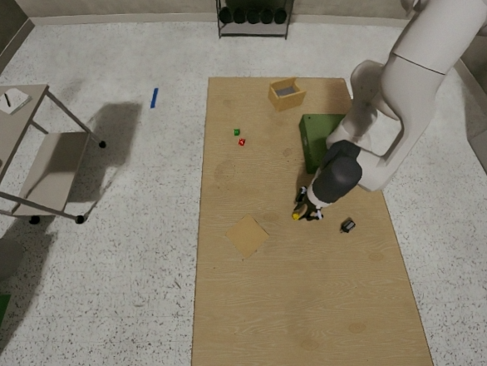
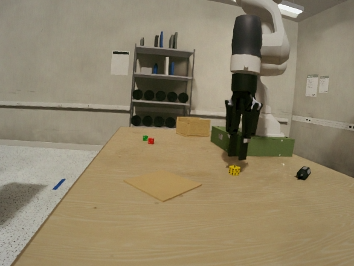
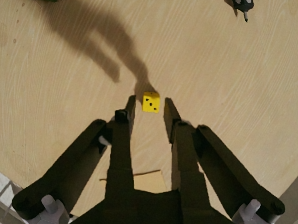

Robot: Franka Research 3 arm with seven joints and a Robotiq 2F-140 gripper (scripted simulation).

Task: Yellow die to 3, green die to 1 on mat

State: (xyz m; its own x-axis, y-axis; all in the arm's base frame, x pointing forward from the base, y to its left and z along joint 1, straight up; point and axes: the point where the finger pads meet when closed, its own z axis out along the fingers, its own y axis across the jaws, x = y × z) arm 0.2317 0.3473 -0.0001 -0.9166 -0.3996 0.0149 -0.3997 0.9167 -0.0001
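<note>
My gripper is now 70 mm above the yellow die. Also, from my hand: black object: 220 mm behind, 50 mm to the left, 70 mm below; tan mat: 220 mm ahead, 90 mm to the left, 80 mm below; red die: 260 mm ahead, 400 mm to the right, 70 mm below.
</note>
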